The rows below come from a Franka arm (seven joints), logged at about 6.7 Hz.
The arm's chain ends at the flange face. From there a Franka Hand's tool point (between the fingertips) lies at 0.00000 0.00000 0.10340 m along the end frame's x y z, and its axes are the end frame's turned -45 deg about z.
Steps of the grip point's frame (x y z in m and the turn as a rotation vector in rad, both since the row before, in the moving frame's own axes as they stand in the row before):
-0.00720 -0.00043 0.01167 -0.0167 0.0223 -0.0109
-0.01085 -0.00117 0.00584 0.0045 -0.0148 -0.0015
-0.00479 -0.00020 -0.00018 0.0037 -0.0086 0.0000
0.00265 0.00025 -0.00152 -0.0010 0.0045 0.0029
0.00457 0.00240 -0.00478 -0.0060 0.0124 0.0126
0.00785 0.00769 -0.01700 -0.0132 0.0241 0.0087
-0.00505 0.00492 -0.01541 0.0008 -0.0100 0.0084
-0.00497 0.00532 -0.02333 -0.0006 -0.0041 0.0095
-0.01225 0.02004 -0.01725 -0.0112 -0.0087 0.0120
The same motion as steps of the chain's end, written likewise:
-0.00824 0.00521 0.01171 0.0040 0.0276 -0.0109
-0.00709 0.00609 0.00585 -0.0073 -0.0136 -0.0015
-0.00263 0.00289 -0.00018 -0.0035 -0.0087 0.0000
0.00165 -0.00144 -0.00152 0.0025 0.0039 0.0029
0.00358 -0.00107 -0.00477 0.0045 0.0130 0.0126
0.00826 0.00067 -0.01696 0.0077 0.0264 0.0087
0.00070 0.00638 -0.01540 -0.0065 -0.0076 0.0084
0.00051 0.00693 -0.02333 -0.0033 -0.0025 0.0095
0.00533 0.02138 -0.01724 -0.0141 0.0018 0.0120

